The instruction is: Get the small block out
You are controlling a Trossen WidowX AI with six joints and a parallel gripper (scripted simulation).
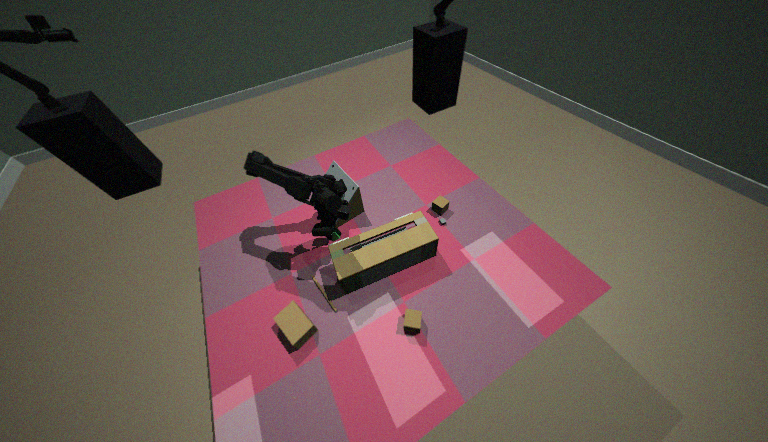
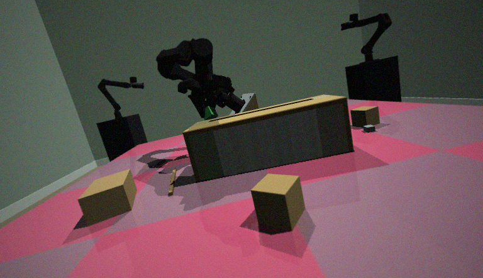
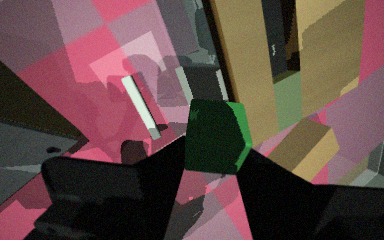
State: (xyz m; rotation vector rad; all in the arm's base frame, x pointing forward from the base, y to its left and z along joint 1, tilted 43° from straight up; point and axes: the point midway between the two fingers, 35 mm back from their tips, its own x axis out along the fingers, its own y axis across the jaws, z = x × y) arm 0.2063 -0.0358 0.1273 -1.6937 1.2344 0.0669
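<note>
My gripper tip is now 1 cm to the right of the green block and 1 cm below it. Also, from my gripper tip: box: 8 cm ahead, 16 cm to the left, 7 cm below; then grey piece: 8 cm ahead, 46 cm to the left, 12 cm below; then thin stick: 12 cm ahead, 11 cm to the right, 13 cm below.
</note>
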